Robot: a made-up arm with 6 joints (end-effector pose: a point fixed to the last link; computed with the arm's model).
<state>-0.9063 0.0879 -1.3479 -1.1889 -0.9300 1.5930</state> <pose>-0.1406 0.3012 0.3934 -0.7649 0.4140 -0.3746</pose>
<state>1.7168 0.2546 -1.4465 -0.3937 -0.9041 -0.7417</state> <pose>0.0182 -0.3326 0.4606 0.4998 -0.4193 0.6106</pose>
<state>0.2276 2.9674 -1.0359 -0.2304 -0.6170 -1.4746</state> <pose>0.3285 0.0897 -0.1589 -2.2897 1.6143 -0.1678</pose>
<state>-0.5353 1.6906 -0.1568 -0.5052 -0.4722 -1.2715</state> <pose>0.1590 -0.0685 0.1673 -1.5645 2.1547 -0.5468</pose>
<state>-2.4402 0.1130 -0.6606 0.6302 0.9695 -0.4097</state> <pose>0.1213 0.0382 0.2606 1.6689 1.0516 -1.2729</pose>
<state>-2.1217 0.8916 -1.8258 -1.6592 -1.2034 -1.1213</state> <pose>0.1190 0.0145 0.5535 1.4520 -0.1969 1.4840</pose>
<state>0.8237 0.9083 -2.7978 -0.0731 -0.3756 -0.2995</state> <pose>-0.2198 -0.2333 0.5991 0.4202 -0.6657 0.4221</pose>
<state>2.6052 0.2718 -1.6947 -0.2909 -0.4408 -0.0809</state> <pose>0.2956 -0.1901 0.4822 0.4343 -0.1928 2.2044</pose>
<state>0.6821 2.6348 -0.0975 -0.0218 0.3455 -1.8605</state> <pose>0.0796 0.0637 0.0584 1.9181 -0.5654 -0.7864</pose>
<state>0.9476 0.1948 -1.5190 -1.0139 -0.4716 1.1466</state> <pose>-0.2173 -0.2357 0.4564 -0.3465 -0.2550 1.0964</pose>
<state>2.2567 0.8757 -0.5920 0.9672 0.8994 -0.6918</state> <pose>-0.0751 -0.0111 0.2998 2.4068 -0.7975 -1.2816</pose>
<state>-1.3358 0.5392 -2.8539 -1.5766 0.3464 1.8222</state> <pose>-0.1423 0.4469 0.4642 -0.3690 -0.8398 -0.8722</pose>
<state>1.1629 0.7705 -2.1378 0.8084 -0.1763 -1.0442</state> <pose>-0.0695 -0.1930 0.6211 0.1046 0.0804 0.9184</pose>
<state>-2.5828 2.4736 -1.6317 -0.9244 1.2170 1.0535</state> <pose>-0.3875 -0.1531 0.0901 -2.3064 -0.0325 0.3816</pose>
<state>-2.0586 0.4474 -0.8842 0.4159 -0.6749 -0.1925</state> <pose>0.0275 0.1061 0.4590 0.5681 -0.0431 -1.9288</pose>
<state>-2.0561 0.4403 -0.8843 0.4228 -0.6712 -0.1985</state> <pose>0.0280 0.1083 0.4580 0.5672 -0.0467 -1.9261</pose>
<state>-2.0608 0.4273 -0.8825 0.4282 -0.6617 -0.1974</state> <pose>0.0302 0.1113 0.4558 0.5657 -0.0507 -1.9229</pose>
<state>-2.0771 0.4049 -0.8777 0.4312 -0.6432 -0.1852</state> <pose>0.0351 0.1155 0.4518 0.5632 -0.0553 -1.9194</pose>
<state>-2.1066 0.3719 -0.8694 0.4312 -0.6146 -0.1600</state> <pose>0.0433 0.1206 0.4455 0.5594 -0.0604 -1.9157</pose>
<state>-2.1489 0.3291 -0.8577 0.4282 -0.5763 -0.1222</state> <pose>0.0548 0.1257 0.4368 0.5553 -0.0656 -1.9122</pose>
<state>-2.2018 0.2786 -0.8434 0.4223 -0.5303 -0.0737</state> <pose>0.0691 0.1300 0.4260 0.5513 -0.0708 -1.9094</pose>
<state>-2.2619 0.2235 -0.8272 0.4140 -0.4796 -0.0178</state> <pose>0.0853 0.1324 0.4135 0.5486 -0.0759 -1.9080</pose>
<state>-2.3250 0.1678 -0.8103 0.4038 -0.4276 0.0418</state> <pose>0.1018 0.1324 0.4001 0.5480 -0.0808 -1.9080</pose>
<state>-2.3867 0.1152 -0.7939 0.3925 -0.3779 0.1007</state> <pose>0.1174 0.1300 0.3869 0.5497 -0.0858 -1.9095</pose>
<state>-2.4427 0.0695 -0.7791 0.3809 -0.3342 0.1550</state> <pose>0.1308 0.1260 0.3750 0.5532 -0.0912 -1.9123</pose>
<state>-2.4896 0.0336 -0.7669 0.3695 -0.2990 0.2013</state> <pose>0.1411 0.1212 0.3653 0.5582 -0.0963 -1.9159</pose>
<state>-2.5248 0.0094 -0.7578 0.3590 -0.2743 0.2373</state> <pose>0.1481 0.1167 0.3585 0.5636 -0.1008 -1.9195</pose>
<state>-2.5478 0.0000 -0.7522 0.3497 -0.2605 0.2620</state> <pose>0.1512 0.1128 0.3554 0.5719 -0.1041 -1.9229</pose>
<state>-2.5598 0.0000 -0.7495 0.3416 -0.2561 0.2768</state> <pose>0.1520 0.1102 0.3549 0.5786 -0.1057 -1.9259</pose>
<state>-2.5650 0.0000 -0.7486 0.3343 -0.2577 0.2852</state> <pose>0.1526 0.1093 0.3549 0.5772 -0.1062 -1.9298</pose>
